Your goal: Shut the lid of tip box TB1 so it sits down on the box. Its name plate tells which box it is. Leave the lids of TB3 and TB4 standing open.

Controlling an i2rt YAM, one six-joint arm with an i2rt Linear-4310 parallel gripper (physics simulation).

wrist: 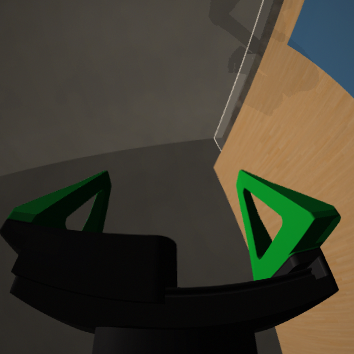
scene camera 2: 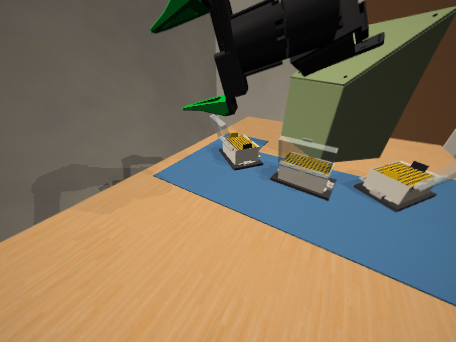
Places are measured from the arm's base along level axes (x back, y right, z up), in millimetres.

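Where they show: gripper, fingertip midpoint: point(wrist: 173, 177) point(scene camera 2: 169, 73).
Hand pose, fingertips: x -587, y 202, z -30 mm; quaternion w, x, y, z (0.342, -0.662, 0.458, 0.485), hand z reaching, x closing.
After its pixels a point has its place.
Three white tip boxes with yellow tips stand on dark bases in the scene view, each with its clear lid standing open: a left box point(scene camera 2: 241, 156) {y 199, x -329, z -272 mm}, a middle box point(scene camera 2: 303, 179) {y 4, x -360, z -278 mm} and a right box point(scene camera 2: 387, 187) {y -179, x -302, z -273 mm}. The left lid point(scene camera 2: 219, 126) {y 256, x -367, z -174 mm} leans up and back, the middle lid point(scene camera 2: 308, 146) {y 10, x -405, z -168 mm} stands upright, and the right lid point(scene camera 2: 442, 175) {y -228, x -342, z -200 mm} tilts outward to the right. The name plates are too small to read, so I cannot tell which box is TB1, TB3 or TB4. My gripper point(scene camera 2: 167, 70) {y 202, x -587, z -30 mm} point(wrist: 173, 177) {y 202, x -587, z -30 mm} is open and empty, high above and left of the boxes. No box shows in the wrist view.
A blue mat point(scene camera 2: 240, 202) {y 123, x -491, z -309 mm} point(wrist: 327, 45) {y 321, x -471, z -309 mm} lies under the boxes on the wooden table point(scene camera 2: 165, 260) {y 174, x -688, z -312 mm} point(wrist: 310, 175) {y 211, x -679, z -312 mm}. A large green block point(scene camera 2: 312, 112) {y 41, x -98, z -163 mm} stands behind the middle box, near the arm. A grey wall point(scene camera 2: 90, 75) rises beyond the table's left edge.
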